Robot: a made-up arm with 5 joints.
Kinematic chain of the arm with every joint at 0, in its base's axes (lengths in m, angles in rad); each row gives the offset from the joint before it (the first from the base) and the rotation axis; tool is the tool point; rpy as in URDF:
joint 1: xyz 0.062 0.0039 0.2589 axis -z
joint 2: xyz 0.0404 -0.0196 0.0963 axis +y
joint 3: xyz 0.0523 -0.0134 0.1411 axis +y
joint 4: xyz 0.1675 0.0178 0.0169 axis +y
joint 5: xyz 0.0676 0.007 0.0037 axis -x
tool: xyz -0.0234 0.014 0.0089 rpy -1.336 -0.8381 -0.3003
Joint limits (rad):
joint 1: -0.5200..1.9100
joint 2: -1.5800..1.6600
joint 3: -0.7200..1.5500
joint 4: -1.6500..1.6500
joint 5: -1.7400..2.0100
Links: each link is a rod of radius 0.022 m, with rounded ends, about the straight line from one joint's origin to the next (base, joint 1, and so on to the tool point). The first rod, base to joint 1, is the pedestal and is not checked.
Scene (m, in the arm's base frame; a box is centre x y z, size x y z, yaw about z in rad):
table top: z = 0
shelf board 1: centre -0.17 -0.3 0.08 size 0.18 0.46 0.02 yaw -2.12
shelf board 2: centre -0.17 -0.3 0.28 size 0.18 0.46 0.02 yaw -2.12
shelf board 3: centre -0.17 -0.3 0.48 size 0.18 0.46 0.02 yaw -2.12
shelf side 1: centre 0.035 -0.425 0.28 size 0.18 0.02 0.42 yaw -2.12
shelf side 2: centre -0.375 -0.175 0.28 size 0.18 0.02 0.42 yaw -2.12
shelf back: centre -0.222 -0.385 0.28 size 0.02 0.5 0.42 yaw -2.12
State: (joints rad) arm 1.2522 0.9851 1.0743 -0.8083 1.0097
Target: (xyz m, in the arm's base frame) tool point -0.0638 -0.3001 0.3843
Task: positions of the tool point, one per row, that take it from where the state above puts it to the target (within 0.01 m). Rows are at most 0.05 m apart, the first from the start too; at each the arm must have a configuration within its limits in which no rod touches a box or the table.
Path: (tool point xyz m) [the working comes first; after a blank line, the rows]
Joints at the target: 1.9100 0.4458 0.2685 -0.8029 -1.5982
Straight joint move there: touches shelf board 2.

1: 0.1045 -0.1577 0.2126
2: 0.0896 -0.1883 0.2422
3: 0.0674 -0.2092 0.2773
4: 0.0412 -0.2179 0.3153
5: 0.0145 -0.2140 0.3533
6: -0.0095 -0.1988 0.3885
7: -0.0240 -0.2269 0.3898
8: -0.0382 -0.2535 0.3896
9: -0.0517 -0.2781 0.3877
10: -0.0638 -0.3001 0.3843

